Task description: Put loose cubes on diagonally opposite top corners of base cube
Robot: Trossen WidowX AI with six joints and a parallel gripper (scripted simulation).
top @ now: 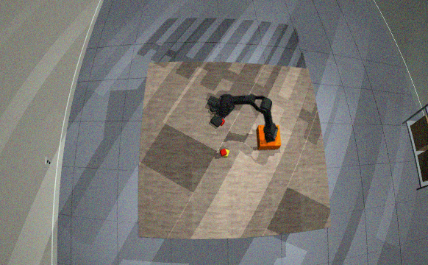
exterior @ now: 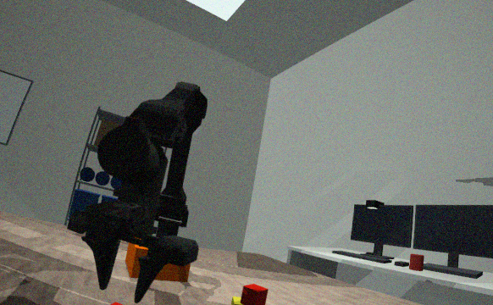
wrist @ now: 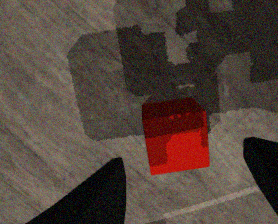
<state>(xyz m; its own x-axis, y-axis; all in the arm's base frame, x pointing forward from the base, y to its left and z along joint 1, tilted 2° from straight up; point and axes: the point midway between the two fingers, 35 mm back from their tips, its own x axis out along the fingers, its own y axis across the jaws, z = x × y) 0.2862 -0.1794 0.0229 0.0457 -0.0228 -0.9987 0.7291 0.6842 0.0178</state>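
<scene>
Now: the yellow cube 10 mm ahead of my gripper tip, 220 mm to the left of it and 30 mm below it.
</scene>
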